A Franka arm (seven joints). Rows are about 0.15 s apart.
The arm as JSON. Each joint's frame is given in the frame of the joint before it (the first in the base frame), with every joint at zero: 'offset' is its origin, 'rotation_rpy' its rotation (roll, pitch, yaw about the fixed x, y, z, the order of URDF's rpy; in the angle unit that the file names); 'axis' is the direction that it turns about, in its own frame. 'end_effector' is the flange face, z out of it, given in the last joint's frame.
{
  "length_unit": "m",
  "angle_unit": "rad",
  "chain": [
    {
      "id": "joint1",
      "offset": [
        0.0,
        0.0,
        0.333
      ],
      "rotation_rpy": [
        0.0,
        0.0,
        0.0
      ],
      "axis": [
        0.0,
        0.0,
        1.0
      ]
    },
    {
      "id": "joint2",
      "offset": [
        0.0,
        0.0,
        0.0
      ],
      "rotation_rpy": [
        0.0,
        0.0,
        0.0
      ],
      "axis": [
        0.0,
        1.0,
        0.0
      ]
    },
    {
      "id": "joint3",
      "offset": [
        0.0,
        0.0,
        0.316
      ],
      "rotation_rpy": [
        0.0,
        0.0,
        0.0
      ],
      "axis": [
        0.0,
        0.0,
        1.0
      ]
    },
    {
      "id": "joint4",
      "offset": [
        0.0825,
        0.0,
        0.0
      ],
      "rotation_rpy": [
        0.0,
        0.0,
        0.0
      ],
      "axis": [
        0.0,
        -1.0,
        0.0
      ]
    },
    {
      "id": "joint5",
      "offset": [
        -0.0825,
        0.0,
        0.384
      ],
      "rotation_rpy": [
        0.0,
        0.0,
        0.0
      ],
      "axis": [
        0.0,
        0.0,
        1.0
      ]
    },
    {
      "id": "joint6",
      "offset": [
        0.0,
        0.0,
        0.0
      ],
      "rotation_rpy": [
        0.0,
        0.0,
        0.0
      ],
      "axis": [
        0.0,
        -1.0,
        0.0
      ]
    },
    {
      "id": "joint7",
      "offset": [
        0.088,
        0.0,
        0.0
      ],
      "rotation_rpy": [
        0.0,
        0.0,
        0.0
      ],
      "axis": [
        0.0,
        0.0,
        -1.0
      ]
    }
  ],
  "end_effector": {
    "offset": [
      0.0,
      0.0,
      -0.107
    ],
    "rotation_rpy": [
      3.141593,
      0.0,
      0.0
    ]
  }
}
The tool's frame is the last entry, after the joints.
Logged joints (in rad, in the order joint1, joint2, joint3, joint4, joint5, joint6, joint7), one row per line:
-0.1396 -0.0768 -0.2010 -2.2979 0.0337 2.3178 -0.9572
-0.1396 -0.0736 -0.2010 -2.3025 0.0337 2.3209 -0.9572
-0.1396 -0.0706 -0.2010 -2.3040 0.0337 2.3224 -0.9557
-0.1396 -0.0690 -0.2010 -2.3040 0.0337 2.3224 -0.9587
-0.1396 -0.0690 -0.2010 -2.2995 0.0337 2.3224 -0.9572
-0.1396 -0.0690 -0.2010 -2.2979 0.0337 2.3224 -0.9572
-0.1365 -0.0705 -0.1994 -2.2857 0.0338 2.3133 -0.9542
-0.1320 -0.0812 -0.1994 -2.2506 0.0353 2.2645 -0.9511
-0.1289 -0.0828 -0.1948 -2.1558 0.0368 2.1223 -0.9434
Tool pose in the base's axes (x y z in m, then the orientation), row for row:
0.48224 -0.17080 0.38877 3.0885 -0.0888 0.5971
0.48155 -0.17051 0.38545 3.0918 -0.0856 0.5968
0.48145 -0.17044 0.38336 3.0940 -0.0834 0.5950
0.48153 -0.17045 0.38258 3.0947 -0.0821 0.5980
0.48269 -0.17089 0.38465 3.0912 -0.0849 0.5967
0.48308 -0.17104 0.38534 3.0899 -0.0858 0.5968
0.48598 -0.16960 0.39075 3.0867 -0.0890 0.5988
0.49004 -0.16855 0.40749 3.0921 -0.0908 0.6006
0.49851 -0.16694 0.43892 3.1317 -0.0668 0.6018
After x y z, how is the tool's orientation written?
As angles about the fixed x, y, z axes (roll, pitch, yaw), in radians.
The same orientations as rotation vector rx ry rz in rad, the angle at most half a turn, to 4 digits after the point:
2.9764 0.9122 0.1565
2.9789 0.9128 0.1503
2.9811 0.9108 0.1461
2.9802 0.9155 0.1439
2.9782 0.9124 0.1495
2.9772 0.9121 0.1514
2.9741 0.9141 0.1576
2.9787 0.9187 0.1581
-2.9890 -0.9270 -0.1045

